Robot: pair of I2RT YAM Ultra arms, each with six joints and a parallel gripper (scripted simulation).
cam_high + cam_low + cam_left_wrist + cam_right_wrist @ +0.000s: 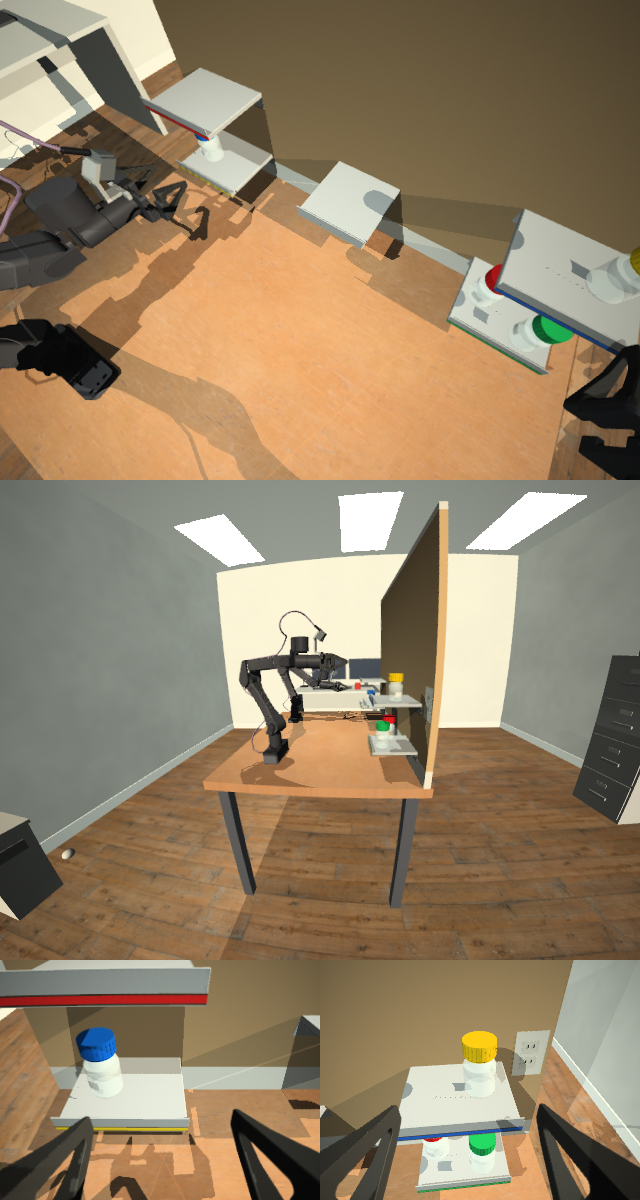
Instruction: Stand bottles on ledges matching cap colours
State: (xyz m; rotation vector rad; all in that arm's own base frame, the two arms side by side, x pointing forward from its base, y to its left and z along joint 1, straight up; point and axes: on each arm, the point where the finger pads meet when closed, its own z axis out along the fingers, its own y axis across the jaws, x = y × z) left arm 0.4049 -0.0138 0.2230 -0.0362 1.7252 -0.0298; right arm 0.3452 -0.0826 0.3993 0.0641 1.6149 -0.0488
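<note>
My right gripper is now 190 mm short of the yellow-capped bottle, 40 mm to the left of it and 100 mm above it. The rest, counted from my right hand: green-capped bottle: 150 mm ahead, 40 mm to the right, 300 mm below; then red-capped bottle: 200 mm ahead, 60 mm to the left, 300 mm below; then brown wall: 330 mm ahead, 380 mm to the left, 10 mm above.
</note>
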